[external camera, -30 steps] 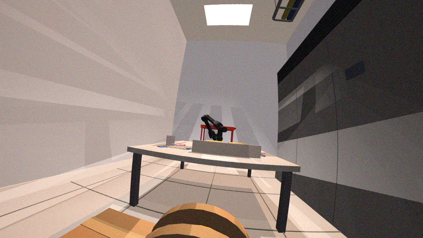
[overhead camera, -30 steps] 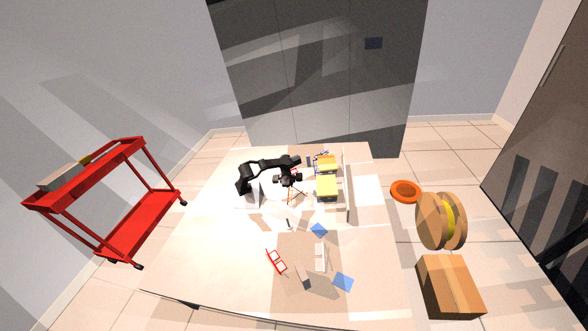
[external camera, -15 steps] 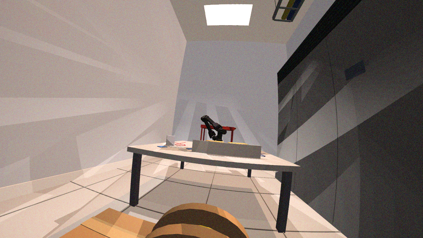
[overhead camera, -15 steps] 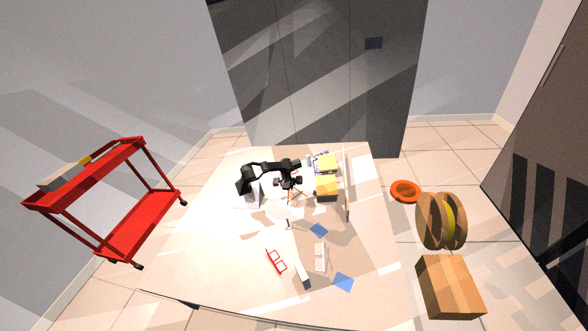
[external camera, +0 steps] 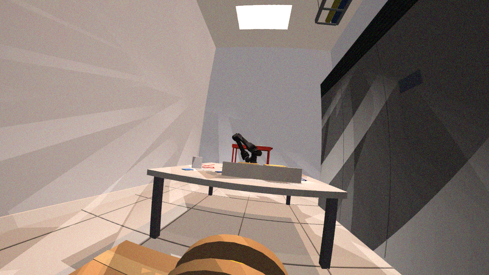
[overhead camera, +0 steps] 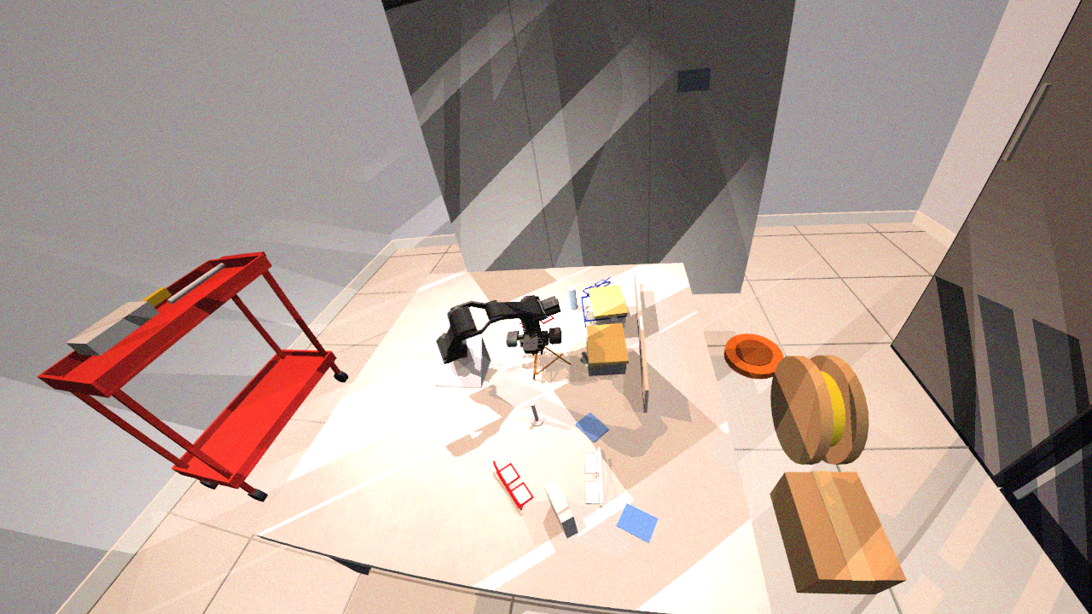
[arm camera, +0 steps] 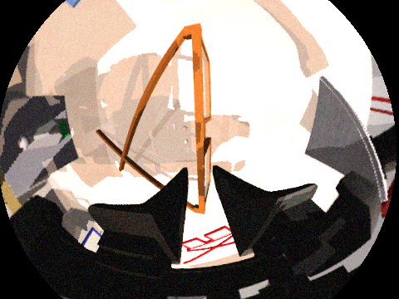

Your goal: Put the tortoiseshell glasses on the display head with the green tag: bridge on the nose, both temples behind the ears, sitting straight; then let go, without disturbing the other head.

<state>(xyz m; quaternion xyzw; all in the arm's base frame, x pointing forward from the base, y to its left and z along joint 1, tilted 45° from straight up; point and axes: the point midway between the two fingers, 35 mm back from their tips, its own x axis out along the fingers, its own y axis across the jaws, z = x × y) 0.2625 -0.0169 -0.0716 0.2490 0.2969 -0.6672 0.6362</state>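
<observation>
Now: the small post 2 cm ahead of my gripper tip, 26 cm to the right of it and 1 cm above it. Round my gripper tip: thin upright board: 36 cm ahead, 6 cm to the left, 4 cm above; grey display head: 22 cm ahead, 5 cm to the right, 4 cm above; grey block: 12 cm ahead, 54 cm to the right, 4 cm above.
</observation>
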